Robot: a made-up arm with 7 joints. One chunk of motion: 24 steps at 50 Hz.
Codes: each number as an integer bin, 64 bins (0 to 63) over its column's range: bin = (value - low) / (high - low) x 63, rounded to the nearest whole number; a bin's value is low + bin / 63 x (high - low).
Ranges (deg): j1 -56..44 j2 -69..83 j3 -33..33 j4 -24..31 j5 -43..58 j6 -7..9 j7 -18..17
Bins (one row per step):
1: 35 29 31 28 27 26 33
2: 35 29 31 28 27 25 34
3: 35 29 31 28 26 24 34
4: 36 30 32 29 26 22 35
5: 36 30 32 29 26 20 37
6: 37 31 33 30 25 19 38
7: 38 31 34 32 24 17 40
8: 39 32 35 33 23 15 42
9: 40 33 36 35 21 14 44
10: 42 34 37 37 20 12 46
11: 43 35 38 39 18 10 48
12: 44 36 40 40 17 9 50
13: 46 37 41 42 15 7 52
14: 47 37 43 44 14 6 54
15: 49 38 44 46 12 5 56
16: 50 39 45 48 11 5 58
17: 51 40 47 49 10 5 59
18: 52 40 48 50 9 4 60
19: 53 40 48 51 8 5 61
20: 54 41 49 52 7 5 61
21: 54 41 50 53 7 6 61
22: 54 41 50 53 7 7 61
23: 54 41 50 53 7 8 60
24: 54 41 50 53 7 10 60
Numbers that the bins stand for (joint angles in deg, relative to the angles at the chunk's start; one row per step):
1: -0.44 0.97 -0.52 0.44 0.29 -0.40 0.33
2: -0.44 0.97 -0.52 0.44 0.29 -0.65 0.89
3: -0.44 0.97 -0.52 0.44 -1.32 -0.90 0.89
4: 1.14 3.38 0.52 1.32 -1.32 -1.41 1.44
5: 1.14 3.38 0.52 1.32 -1.32 -1.92 2.56
6: 2.73 5.79 1.57 2.19 -2.92 -2.17 3.11
7: 4.32 5.79 2.62 3.94 -4.52 -2.68 4.22
8: 5.90 8.21 3.67 4.81 -6.13 -3.19 5.33
9: 7.49 10.62 4.71 6.56 -9.33 -3.44 6.44
10: 10.67 13.03 5.76 8.30 -10.94 -3.95 7.56
11: 12.25 15.44 6.81 10.05 -14.14 -4.46 8.67
12: 13.84 17.86 8.90 10.92 -15.75 -4.71 9.78
13: 17.02 20.27 9.95 12.67 -18.95 -5.22 10.89
14: 18.60 20.27 12.05 14.41 -20.56 -5.48 12.00
15: 21.78 22.68 13.10 16.16 -23.76 -5.73 13.11
16: 23.37 25.10 14.14 17.90 -25.37 -5.73 14.22
17: 24.95 27.51 16.24 18.78 -26.97 -5.73 14.78
18: 26.54 27.51 17.29 19.65 -28.57 -5.98 15.33
19: 28.13 27.51 17.29 20.52 -30.17 -5.73 15.89
20: 29.71 29.92 18.33 21.40 -31.78 -5.73 15.89
21: 29.71 29.92 19.38 22.27 -31.78 -5.48 15.89
22: 29.71 29.92 19.38 22.27 -31.78 -5.22 15.89
23: 29.71 29.92 19.38 22.27 -31.78 -4.97 15.33
24: 29.71 29.92 19.38 22.27 -31.78 -4.46 15.33

